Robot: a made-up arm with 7 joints. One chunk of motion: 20 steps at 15 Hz.
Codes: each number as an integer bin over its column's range. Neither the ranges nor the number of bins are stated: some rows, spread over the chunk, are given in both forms.
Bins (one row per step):
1: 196 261 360 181 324 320 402
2: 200 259 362 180 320 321 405
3: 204 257 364 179 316 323 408
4: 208 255 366 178 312 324 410
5: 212 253 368 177 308 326 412
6: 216 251 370 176 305 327 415
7: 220 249 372 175 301 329 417
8: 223 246 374 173 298 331 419
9: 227 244 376 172 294 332 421
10: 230 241 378 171 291 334 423
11: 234 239 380 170 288 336 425
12: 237 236 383 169 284 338 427
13: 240 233 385 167 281 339 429
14: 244 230 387 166 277 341 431
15: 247 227 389 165 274 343 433
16: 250 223 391 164 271 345 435
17: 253 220 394 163 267 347 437
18: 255 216 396 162 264 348 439
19: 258 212 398 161 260 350 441
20: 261 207 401 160 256 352 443
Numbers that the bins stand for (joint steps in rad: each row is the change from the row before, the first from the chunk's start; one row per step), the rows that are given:
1: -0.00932 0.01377 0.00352 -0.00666 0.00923 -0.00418 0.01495
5: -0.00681 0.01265 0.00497 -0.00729 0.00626 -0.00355 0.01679
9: -0.00446 0.01138 0.00643 -0.00807 0.00366 -0.00292 0.01844
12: -0.00290 0.01025 0.00770 -0.00854 0.00180 -0.00228 0.01955
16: -0.00086 0.00842 0.00916 -0.00932 -0.00062 -0.00154 0.02102
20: 0.00086 0.00617 0.01098 -0.00995 -0.00341 -0.00080 0.02249
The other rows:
2: -0.00869 0.01349 0.00388 -0.00682 0.00849 -0.00408 0.01550
3: -0.00806 0.01321 0.00425 -0.00698 0.00775 -0.00387 0.01605
4: -0.00744 0.01293 0.00461 -0.00713 0.00700 -0.00376 0.01642
6: -0.00618 0.01237 0.00534 -0.00745 0.00570 -0.00344 0.01734
7: -0.00556 0.01208 0.00570 -0.00760 0.00496 -0.00323 0.01771
8: -0.00509 0.01166 0.00607 -0.00792 0.00440 -0.00302 0.01808
10: -0.00399 0.01096 0.00679 -0.00823 0.00310 -0.00270 0.01881
11: -0.00337 0.01068 0.00716 -0.00839 0.00254 -0.00249 0.01918
13: -0.00243 0.00983 0.00807 -0.00886 0.00124 -0.00218 0.01992
14: -0.00180 0.00941 0.00843 -0.00901 0.00050 -0.00196 0.02028
15: -0.00133 0.00898 0.00880 -0.00917 -0.00006 -0.00175 0.02065
17: -0.00039 0.00800 0.00971 -0.00948 -0.00136 -0.00133 0.02139
18: -0.00008 0.00743 0.01007 -0.00964 -0.00192 -0.00123 0.02176
19: 0.00039 0.00687 0.01043 -0.00979 -0.00266 -0.00101 0.02212

